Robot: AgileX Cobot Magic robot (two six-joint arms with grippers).
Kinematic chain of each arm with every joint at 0, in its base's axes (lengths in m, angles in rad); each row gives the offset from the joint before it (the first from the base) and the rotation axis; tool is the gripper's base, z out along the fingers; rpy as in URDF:
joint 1: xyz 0 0 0.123 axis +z
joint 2: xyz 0 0 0 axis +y
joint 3: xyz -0.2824 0 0.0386 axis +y
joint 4: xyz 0.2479 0 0.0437 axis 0.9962 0 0.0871
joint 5: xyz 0 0 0 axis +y
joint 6: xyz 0.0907 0 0.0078 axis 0.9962 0 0.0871
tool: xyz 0 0 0 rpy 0 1.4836 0
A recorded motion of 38 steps. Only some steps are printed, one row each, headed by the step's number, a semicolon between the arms.
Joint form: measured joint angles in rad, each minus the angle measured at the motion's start. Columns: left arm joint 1, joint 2, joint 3, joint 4, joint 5, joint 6; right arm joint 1, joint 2, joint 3, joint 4, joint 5, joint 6.
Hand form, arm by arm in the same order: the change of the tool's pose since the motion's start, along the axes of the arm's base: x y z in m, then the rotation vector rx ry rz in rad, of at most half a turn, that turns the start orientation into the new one. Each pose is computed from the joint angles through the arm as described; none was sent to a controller.
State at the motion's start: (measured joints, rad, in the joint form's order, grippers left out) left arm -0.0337 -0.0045 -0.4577 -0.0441 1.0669 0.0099; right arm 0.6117 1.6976 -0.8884 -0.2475 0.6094 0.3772
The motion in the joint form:
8: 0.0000 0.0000 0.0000 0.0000 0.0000 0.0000; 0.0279 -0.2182 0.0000 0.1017 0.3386 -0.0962
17: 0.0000 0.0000 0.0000 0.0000 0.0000 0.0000; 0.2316 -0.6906 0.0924 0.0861 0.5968 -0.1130
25: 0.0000 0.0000 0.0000 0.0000 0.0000 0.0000; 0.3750 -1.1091 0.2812 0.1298 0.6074 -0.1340
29: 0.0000 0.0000 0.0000 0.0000 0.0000 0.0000; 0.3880 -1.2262 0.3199 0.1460 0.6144 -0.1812
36: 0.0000 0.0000 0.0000 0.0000 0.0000 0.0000; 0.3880 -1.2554 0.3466 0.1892 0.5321 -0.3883
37: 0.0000 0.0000 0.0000 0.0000 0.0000 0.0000; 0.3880 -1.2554 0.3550 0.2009 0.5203 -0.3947
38: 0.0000 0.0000 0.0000 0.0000 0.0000 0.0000; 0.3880 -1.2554 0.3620 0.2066 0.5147 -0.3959
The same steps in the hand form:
8: 0.0000 0.0000 0.0000 0.0000 0.0000 0.0000; -0.0422 -0.0184 0.0545 -0.0530 0.1182 0.0100
17: 0.0000 0.0000 0.0000 0.0000 0.0000 0.0000; -0.1390 -0.0547 0.1241 -0.0037 0.0018 0.1972
25: 0.0000 0.0000 0.0000 0.0000 0.0000 0.0000; -0.2032 -0.1053 0.1174 0.1798 -0.1207 0.3569
29: 0.0000 0.0000 0.0000 0.0000 0.0000 0.0000; -0.2156 -0.1203 0.1133 0.2279 -0.1665 0.4134
36: 0.0000 0.0000 0.0000 0.0000 0.0000 0.0000; -0.2179 -0.1168 0.1109 0.2437 -0.2456 0.6101
37: 0.0000 0.0000 0.0000 0.0000 0.0000 0.0000; -0.2183 -0.1156 0.1090 0.2527 -0.2422 0.6166
38: 0.0000 0.0000 0.0000 0.0000 0.0000 0.0000; -0.2185 -0.1150 0.1072 0.2558 -0.2377 0.6180

